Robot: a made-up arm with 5 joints. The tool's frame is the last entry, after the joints. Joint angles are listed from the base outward. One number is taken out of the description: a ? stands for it. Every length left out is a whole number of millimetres.
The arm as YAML. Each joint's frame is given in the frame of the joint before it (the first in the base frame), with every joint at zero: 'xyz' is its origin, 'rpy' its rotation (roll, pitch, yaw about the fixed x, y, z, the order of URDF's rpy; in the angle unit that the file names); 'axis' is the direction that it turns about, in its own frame. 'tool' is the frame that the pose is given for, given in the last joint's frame.
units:
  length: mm
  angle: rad
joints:
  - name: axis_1
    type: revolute
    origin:
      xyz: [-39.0, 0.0, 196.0]
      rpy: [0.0, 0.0, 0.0]
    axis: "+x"
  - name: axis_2
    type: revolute
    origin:
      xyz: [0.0, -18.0, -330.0]
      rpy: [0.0, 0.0, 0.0]
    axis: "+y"
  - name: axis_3
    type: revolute
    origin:
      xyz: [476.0, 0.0, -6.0]
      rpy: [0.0, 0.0, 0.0]
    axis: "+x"
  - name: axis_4
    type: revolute
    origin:
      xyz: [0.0, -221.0, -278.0]
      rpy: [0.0, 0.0, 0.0]
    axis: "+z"
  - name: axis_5
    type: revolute
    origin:
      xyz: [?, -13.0, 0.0]
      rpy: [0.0, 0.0, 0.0]
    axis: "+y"
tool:
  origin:
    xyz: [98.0, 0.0, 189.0]
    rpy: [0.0, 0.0, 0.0]
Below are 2 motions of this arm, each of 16 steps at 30 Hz.
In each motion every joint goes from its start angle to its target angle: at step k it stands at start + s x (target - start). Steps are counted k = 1, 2, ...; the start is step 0. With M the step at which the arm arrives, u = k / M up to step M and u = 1 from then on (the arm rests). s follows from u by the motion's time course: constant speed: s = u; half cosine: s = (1 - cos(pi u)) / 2; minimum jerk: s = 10 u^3 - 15 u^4 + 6 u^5.
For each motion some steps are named. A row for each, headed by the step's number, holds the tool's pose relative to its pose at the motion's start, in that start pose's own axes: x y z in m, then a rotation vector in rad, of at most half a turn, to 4 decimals.
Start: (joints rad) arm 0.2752 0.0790 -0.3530 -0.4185 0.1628
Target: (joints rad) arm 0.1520 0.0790 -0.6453 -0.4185 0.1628
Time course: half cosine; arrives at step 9
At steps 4, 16:
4: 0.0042 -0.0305 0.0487 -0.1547 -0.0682 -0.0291
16: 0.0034 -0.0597 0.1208 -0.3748 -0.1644 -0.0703

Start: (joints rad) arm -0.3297 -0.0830 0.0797 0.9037 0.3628
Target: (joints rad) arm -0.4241 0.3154 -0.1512 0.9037 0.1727
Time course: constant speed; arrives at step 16
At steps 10, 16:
10: -0.0512 0.0005 -0.1275 0.0684 0.1947 0.0169
16: -0.0931 0.0065 -0.1938 0.1091 0.3106 0.0333

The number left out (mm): 38.0
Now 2 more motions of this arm.
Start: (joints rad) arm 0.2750 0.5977 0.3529 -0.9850 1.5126
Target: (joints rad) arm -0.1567 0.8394 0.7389 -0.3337 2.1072
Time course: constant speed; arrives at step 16
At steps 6, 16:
6: 0.0491 -0.0745 0.0260 -0.1175 0.2615 -0.0288
16: 0.0687 -0.2202 0.0285 -0.2851 0.6682 -0.0587

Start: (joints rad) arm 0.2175 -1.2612 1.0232 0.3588 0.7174
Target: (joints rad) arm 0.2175 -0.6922 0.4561 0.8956 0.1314
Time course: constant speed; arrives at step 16
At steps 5, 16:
5: -0.0797 -0.0646 -0.0711 -0.1065 -0.0118 -0.0475
16: -0.2768 -0.1275 -0.2200 -0.2261 0.0812 0.0342

